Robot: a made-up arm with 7 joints.
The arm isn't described. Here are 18 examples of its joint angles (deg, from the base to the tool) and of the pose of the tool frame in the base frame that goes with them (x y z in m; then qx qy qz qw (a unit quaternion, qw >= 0)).
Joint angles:
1: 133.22 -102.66 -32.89 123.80 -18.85 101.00 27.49
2: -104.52 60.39 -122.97 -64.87 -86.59 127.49 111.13
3: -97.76 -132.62 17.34 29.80 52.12 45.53 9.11
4: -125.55 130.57 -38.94 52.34 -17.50 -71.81 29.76
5: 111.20 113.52 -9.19 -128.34 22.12 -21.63 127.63
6: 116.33 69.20 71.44 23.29 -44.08 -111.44 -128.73
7: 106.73 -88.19 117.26 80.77 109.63 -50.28 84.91
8: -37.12 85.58 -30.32 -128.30 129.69 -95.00 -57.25
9: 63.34 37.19 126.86 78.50 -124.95 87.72 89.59
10: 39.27 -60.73 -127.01 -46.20 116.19 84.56 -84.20
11: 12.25 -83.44 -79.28 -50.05 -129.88 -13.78 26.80
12: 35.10 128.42 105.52 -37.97 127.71 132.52 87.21
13: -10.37 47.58 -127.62 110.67 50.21 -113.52 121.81
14: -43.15 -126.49 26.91 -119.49 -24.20 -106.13 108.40
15: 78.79 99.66 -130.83 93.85 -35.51 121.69 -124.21
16: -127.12 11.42 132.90 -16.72 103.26 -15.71 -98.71
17: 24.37 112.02 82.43 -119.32 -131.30 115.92 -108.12
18: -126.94 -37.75 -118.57 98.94 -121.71 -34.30 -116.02
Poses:
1: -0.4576 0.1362 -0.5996 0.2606 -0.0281 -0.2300 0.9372
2: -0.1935 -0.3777 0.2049 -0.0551 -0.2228 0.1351 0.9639
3: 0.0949 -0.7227 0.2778 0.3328 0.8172 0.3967 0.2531
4: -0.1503 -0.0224 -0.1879 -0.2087 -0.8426 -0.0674 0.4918
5: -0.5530 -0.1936 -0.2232 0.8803 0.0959 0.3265 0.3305
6: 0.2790 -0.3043 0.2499 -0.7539 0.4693 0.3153 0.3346
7: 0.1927 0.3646 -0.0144 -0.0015 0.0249 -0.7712 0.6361
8: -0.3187 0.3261 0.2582 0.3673 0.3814 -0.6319 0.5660
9: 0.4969 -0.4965 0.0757 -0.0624 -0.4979 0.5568 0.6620
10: -0.4128 -0.3770 -0.2420 -0.3947 0.0816 0.3631 0.8401
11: 0.5094 0.1593 0.3816 0.2764 0.2258 -0.9338 0.0268
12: 0.1461 0.3779 -0.2924 -0.3385 -0.1918 -0.9193 0.0597
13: -0.1909 -0.0610 0.1667 0.0282 0.4774 0.5935 0.6473
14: 0.1960 0.1487 -0.2020 -0.0682 -0.6866 0.6340 0.3492
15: 0.0274 0.3466 0.1937 0.5278 -0.5189 -0.2536 0.6228
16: -0.0386 0.7008 0.0805 0.4029 0.0900 -0.7129 0.5668
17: 0.3924 0.4241 0.2731 0.4429 -0.3523 -0.3857 0.7287
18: -0.6819 -0.2841 0.1686 0.8648 0.4208 0.2644 0.0716
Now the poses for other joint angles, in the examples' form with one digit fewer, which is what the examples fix.
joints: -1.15 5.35 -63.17 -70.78 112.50 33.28 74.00
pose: -0.455 -0.398 -0.041 0.797 0.492 0.223 0.269
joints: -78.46 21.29 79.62 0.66 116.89 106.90 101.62
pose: -0.261 0.036 0.556 -0.719 0.064 0.136 0.679
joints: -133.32 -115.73 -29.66 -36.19 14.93 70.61 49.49
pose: 0.718 0.042 0.291 0.063 -0.788 0.534 0.301
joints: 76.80 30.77 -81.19 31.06 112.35 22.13 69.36
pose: 0.426 -0.231 0.502 0.192 0.913 -0.181 0.312
